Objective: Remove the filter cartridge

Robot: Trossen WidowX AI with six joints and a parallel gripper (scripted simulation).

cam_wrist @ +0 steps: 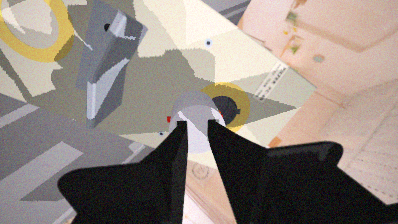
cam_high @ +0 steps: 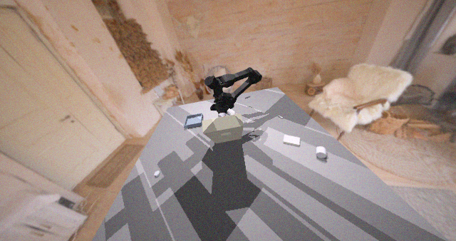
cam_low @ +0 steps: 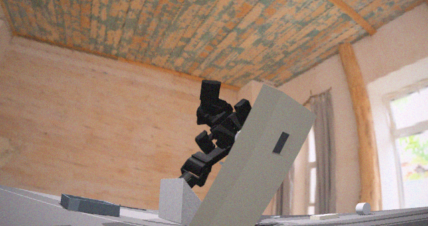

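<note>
The round filter cartridge lies 10 mm ahead of my gripper tip and 10 mm below it. Also, from my gripper tip: beige service panel: 40 mm ahead, 10 mm to the left, 80 mm below; blue-grey tray: 310 mm behind, 310 mm to the right, 230 mm below; white flat block: 30 mm ahead, 400 mm to the left, 240 mm below.
</note>
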